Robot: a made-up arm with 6 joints.
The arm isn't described. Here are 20 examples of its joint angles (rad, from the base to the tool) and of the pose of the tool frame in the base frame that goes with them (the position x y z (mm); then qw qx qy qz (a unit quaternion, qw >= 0)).
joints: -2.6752 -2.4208 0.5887 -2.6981 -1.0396 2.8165
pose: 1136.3 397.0 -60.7 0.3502 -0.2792 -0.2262 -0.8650
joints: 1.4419 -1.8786 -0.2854 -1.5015 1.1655 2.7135
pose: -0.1 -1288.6 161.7 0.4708 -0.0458 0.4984 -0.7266
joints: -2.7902 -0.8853 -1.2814 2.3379 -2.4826 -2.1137
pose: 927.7 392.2 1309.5 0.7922 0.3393 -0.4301 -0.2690
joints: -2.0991 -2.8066 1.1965 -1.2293 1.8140 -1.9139
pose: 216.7 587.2 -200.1 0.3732 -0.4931 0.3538 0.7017
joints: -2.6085 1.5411 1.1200 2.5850 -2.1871 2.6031
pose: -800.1 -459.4 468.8 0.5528 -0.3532 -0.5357 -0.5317
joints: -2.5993 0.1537 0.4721 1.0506 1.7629 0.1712
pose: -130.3 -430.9 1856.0 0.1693 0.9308 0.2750 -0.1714
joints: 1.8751 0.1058 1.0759 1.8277 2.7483 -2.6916
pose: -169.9 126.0 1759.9 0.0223 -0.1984 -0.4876 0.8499
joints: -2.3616 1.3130 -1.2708 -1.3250 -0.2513 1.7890
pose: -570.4 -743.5 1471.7 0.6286 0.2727 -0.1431 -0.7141
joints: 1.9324 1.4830 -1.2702 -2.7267 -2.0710 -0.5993
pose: -529.4 1110.5 933.1 0.4635 -0.0571 -0.8718 0.1477
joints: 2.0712 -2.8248 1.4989 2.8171 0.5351 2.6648
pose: 311.2 -795.1 -310.9 0.1592 0.8574 -0.0881 0.4814
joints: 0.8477 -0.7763 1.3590 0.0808 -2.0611 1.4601
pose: -549.9 -516.2 1684.1 0.3000 -0.1769 -0.2990 0.8884
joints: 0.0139 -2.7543 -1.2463 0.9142 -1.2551 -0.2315
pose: 13.9 -29.2 -389.0 0.5411 0.7052 0.4029 -0.2182
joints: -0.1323 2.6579 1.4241 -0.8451 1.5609 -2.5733
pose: 146.9 -78.8 -257.1 0.2074 0.5853 -0.0850 -0.7792
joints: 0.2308 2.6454 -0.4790 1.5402 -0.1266 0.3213
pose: 911.7 302.4 -488.0 0.0828 -0.7505 -0.6191 -0.2156
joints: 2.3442 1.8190 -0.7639 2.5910 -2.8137 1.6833
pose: -765.3 747.2 438.1 0.1746 -0.9153 -0.1091 -0.3462
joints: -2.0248 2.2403 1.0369 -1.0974 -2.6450 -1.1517
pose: -139.3 -778.6 -73.4 0.5215 0.3138 -0.0143 -0.7934
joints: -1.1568 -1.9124 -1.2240 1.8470 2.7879 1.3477
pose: -186.5 958.2 245.0 0.7420 0.1908 -0.1066 -0.6337
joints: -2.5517 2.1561 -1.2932 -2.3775 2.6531 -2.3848
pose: -676.9 -464.1 227.2 0.6491 -0.5680 -0.3502 -0.3653
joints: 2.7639 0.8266 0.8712 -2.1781 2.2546 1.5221
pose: -797.5 424.0 1469.0 0.6876 0.2943 0.6355 0.1918
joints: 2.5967 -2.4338 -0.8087 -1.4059 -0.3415 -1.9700
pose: 503.3 -411.9 -625.6 0.2430 -0.2075 -0.8142 0.4848
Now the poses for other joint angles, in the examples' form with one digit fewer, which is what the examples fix.
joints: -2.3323 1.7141 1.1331 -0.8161 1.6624 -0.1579
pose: -646 -584 205 0.750 -0.322 -0.545 -0.192
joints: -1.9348 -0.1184 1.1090 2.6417 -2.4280 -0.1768
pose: 12 -1 1689 0.109 -0.354 0.917 -0.146
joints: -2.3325 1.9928 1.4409 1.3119 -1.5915 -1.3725
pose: -682 -556 -81 0.778 -0.404 -0.116 0.467
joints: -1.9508 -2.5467 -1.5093 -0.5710 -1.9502 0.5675
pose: 337 241 -162 0.769 0.429 0.124 -0.457
